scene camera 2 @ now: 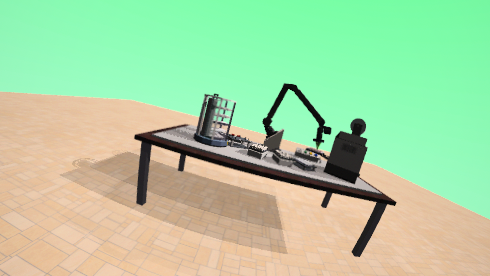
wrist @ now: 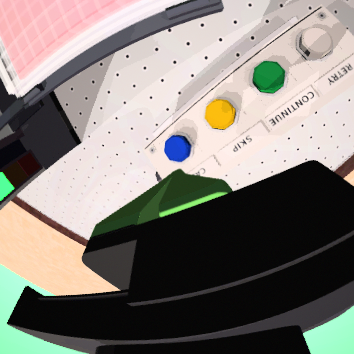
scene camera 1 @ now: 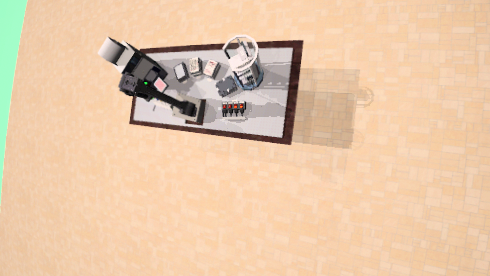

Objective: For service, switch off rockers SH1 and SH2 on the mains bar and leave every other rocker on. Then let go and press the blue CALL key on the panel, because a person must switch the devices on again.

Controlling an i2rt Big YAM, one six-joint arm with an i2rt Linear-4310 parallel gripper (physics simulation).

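Where they show: gripper, fingertip midpoint: (scene camera 2: 317, 150) (wrist: 179, 176) (scene camera 1: 154, 98); arm's base, link origin: (scene camera 2: 272, 135) (scene camera 1: 189, 110).
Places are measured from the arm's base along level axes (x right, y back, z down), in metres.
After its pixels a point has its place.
The white key panel (wrist: 246, 116) @(y -0.043, x -0.363, z 0.054 m) (scene camera 2: 307, 154) @(y -0.071, x -0.348, z 0.072 m) lies on the perforated table top near its edge. Its blue CALL key (wrist: 178, 148) @(y -0.064, x -0.425, z 0.053 m) sits at one end, then the yellow SKIP key (wrist: 220, 114) @(y -0.060, x -0.378, z 0.053 m), the green CONTINUE key (wrist: 268, 76) @(y -0.056, x -0.329, z 0.054 m) and a grey RETRY key (wrist: 314, 43) @(y -0.050, x -0.283, z 0.053 m). My gripper (wrist: 179, 176) @(y -0.058, x -0.425, z 0.014 m) (scene camera 2: 318, 145) @(y -0.058, x -0.425, z 0.014 m) is shut and empty. Its green fingertips point down, close over the panel and just beside the blue key, covering part of the CALL label. The mains bar (scene camera 1: 233, 108) (scene camera 2: 238, 138) stands apart at mid-table. Its rockers glow red in the overhead view.
A black box machine (scene camera 2: 346, 156) @(y -0.415, x -0.544, z -0.043 m) (scene camera 1: 136, 63) @(y -0.294, x -0.479, z -0.164 m) with a roll on top stands beside the panel. A pink gridded plate (wrist: 53, 31) @(y -0.168, x -0.394, z -0.004 m) (scene camera 1: 160, 84) @(y -0.193, x -0.368, z 0.001 m) lies close by. A round rack tower (scene camera 1: 243, 61) (scene camera 2: 215, 120) and tip trays (scene camera 1: 195, 65) @(y -0.425, x -0.078, z 0.055 m) stand farther off. The table's dark rim (wrist: 46, 219) @(y -0.177, x -0.866, z 0.136 m) is near.
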